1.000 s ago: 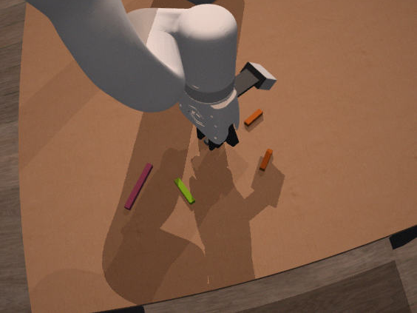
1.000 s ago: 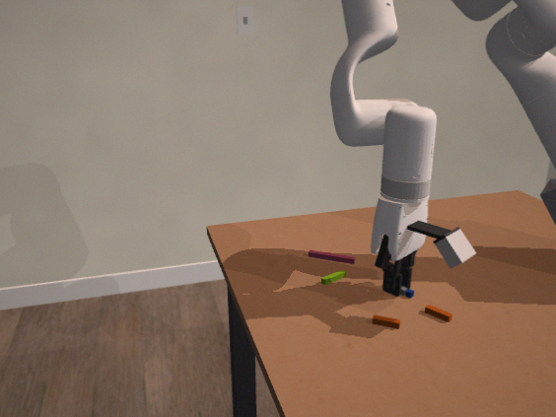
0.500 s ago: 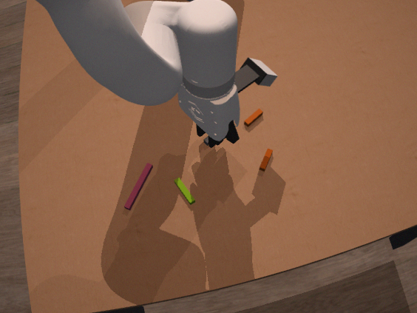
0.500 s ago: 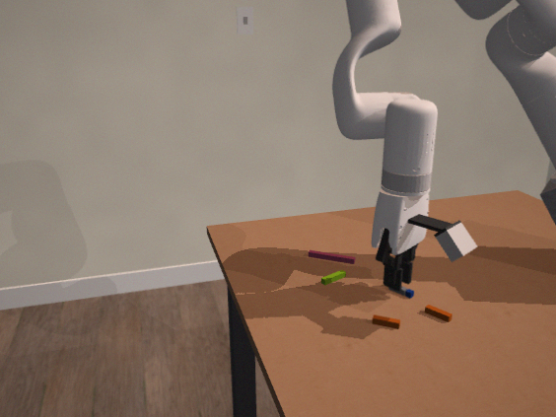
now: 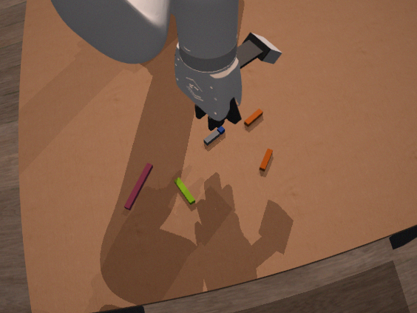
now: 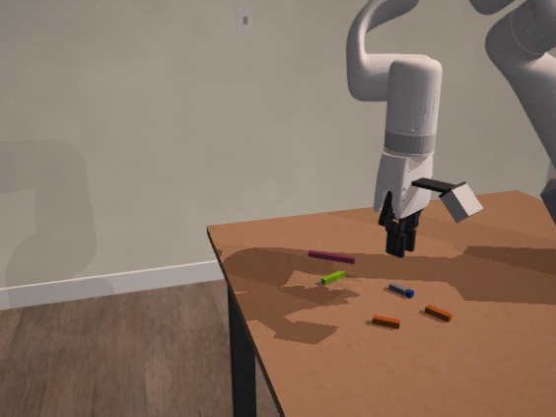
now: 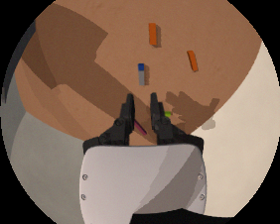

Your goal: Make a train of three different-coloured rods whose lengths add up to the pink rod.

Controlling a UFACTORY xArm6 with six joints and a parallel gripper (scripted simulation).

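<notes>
Now: hand 80 mm short of the lime rod, 80 mm to the left of it and 90 mm above it. Round my hand: grey rod 90 mm below; then pink rod 40 mm ahead, 150 mm to the right, 90 mm below; then blue rod 10 mm behind, 20 mm to the left, 90 mm below.
</notes>
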